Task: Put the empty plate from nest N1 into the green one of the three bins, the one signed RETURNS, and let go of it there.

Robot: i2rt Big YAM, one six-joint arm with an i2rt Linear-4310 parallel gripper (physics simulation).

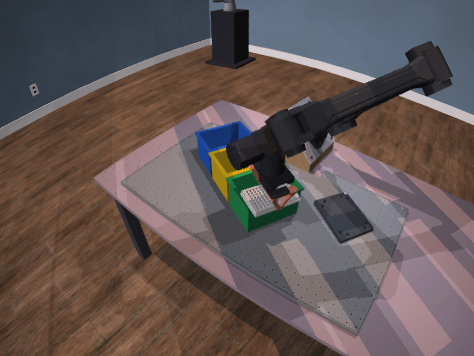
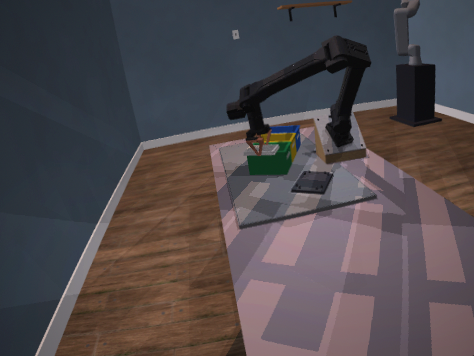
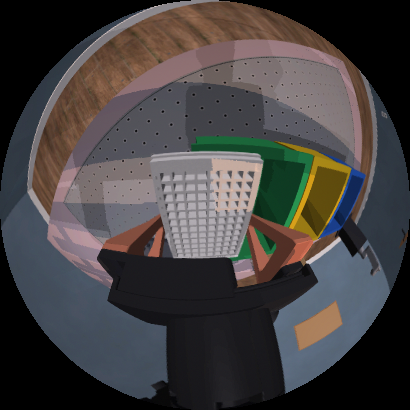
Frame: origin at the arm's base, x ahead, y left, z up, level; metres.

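Seen in the pictures: gripper, fingertip midpoint: (image 1: 271, 197) (image 2: 262, 151) (image 3: 205, 217); arm's base at its link origin: (image 2: 339, 133).
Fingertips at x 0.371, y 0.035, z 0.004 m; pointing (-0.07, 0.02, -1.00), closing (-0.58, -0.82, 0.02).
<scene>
Offsets run from my fingertips to a thing's top centre. Level surfaces: height alone.
The white plate @[dy -0.002, dx +0.003, dz +0.015 m] (image 1: 257, 201) (image 2: 270, 149) (image 3: 202, 210), with a grid of square wells, lies across the rim of the green bin (image 1: 274, 221) (image 2: 270, 165) (image 3: 282, 187). It covers part of the opening and reaches over the bin's outer side; it is not down inside. My gripper (image 1: 271, 197) (image 2: 262, 148) (image 3: 205, 217) points down and is shut on the plate, with a copper-coloured finger at each long side. A dark flat nest @[dy +0.183, dx -0.132, dz -0.077 m] (image 1: 344, 216) (image 2: 313, 181) with small corner pegs lies beside the bins and holds no plate. The signs and the nest's label are not readable.
The yellow bin (image 1: 218, 174) (image 2: 280, 138) (image 3: 325, 195) stands right beside the green bin, and the blue bin (image 1: 204, 150) (image 2: 296, 132) (image 3: 352, 197) beyond it. The arm's angled base (image 1: 320, 155) (image 2: 342, 154) stands behind the nest. All stand at the perforated board @[dz -0.099 m] (image 1: 300, 280) (image 2: 260, 212).
</scene>
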